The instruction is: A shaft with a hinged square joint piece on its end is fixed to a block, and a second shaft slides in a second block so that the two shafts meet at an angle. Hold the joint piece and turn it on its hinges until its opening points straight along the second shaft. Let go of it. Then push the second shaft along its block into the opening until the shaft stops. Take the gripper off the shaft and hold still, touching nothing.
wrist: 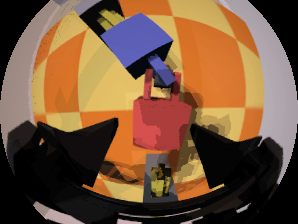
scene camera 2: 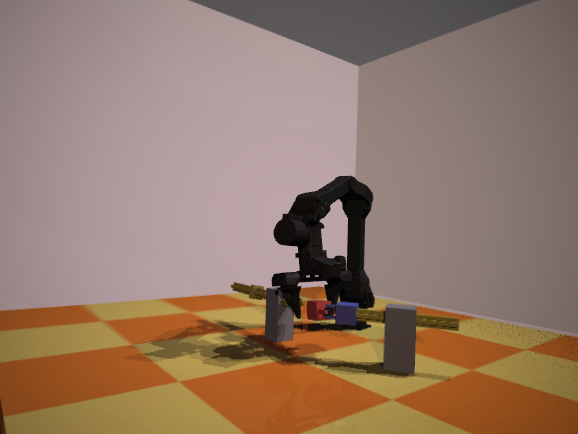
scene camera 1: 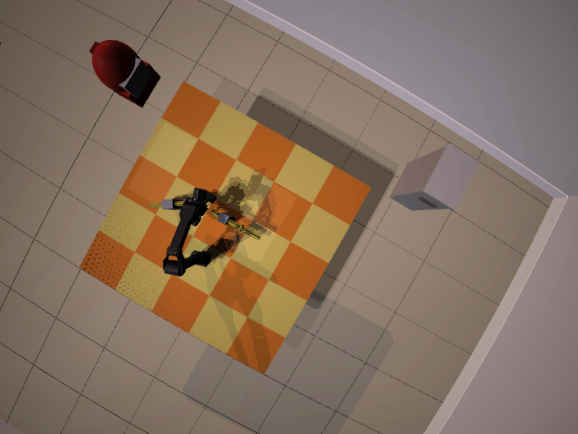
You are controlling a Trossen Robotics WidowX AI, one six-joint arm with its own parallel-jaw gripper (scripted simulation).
Labels:
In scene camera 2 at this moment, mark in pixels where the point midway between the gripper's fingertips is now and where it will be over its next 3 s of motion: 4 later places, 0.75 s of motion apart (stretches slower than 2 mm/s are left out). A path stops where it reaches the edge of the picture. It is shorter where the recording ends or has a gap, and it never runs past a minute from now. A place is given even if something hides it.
My gripper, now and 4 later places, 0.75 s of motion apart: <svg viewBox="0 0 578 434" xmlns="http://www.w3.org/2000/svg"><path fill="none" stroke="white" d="M316 316L315 295L318 258L300 264L300 268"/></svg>

